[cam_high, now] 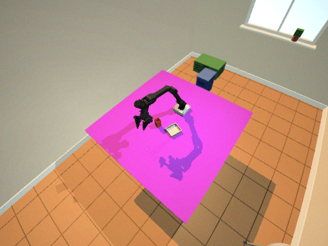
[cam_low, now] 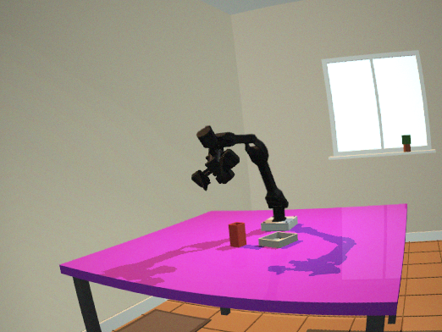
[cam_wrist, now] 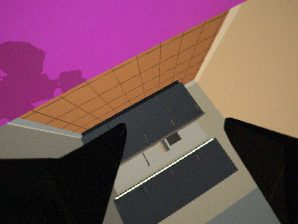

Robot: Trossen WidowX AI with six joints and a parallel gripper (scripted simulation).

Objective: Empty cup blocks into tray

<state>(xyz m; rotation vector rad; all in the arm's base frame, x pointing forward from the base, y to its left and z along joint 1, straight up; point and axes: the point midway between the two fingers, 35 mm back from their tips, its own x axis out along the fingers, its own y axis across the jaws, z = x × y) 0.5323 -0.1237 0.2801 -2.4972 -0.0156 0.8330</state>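
Now: the red block 26 cm behind my gripper tip, 25 cm below it and 1 cm to the right of it. The rest, counted from my gripper tip: blue block: 28 cm below, 27 cm behind, 1 cm to the right; red square cup: 27 cm below, 26 cm behind, 1 cm to the right.
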